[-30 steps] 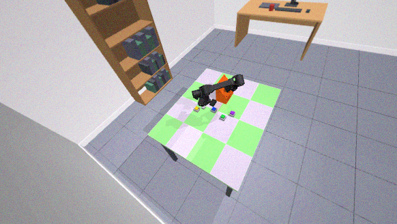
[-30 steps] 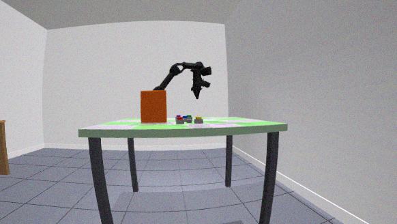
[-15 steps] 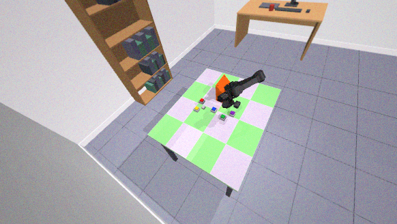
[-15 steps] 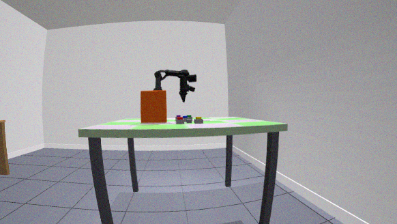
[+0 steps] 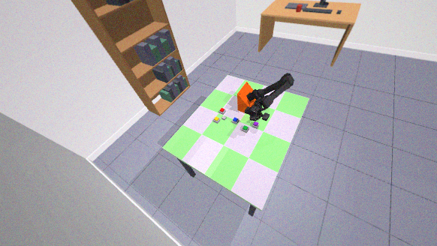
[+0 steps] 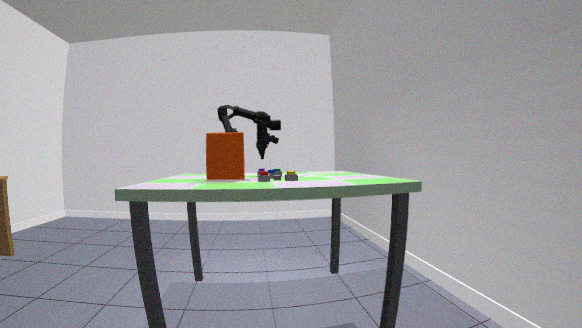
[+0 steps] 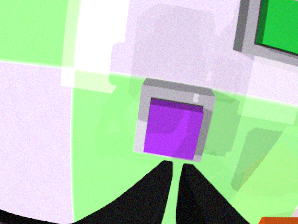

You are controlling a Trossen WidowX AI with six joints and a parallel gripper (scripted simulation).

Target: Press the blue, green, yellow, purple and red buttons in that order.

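The purple button is 1 cm behind my gripper tip and 6 cm below it. From my gripper tip the other things lie so: small grey block: 8 cm ahead, 28 cm to the right, 8 cm below; blue button: 5 cm ahead, 17 cm to the right, 6 cm below; green button: 8 cm ahead, 5 cm to the right, 6 cm below.
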